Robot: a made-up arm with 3 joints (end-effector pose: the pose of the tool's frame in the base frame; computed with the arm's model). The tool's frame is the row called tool.
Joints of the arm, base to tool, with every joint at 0 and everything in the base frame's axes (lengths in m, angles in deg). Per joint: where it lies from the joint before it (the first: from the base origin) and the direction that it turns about. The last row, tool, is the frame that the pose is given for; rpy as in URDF.
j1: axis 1 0 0 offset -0.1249 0.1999 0.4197
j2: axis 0 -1 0 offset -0.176 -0.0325 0.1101
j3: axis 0 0 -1 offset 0.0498 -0.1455 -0.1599
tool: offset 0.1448 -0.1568 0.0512 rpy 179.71 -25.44 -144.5
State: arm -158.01 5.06 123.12
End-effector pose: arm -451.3 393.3 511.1 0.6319 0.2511 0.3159 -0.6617
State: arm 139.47 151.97 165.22
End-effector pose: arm -134.9 153.9 268.4 0.1131 0.3627 -0.7841 0.4908
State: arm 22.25 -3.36 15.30
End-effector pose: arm -159.4 -137.5 274.0 0.2076 0.2156 -0.9417 -0.1534
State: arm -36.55 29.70 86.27
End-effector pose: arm -331.5 -86.7 591.7 0.1519 0.3499 0.9197 -0.0924
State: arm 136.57 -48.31 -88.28
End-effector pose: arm -241.8 309.7 480.5 0.6971 -0.5843 -0.0241 0.4148
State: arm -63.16 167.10 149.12
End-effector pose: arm -125.6 308.7 606.7 0.3917 -0.3496 0.5872 0.6160
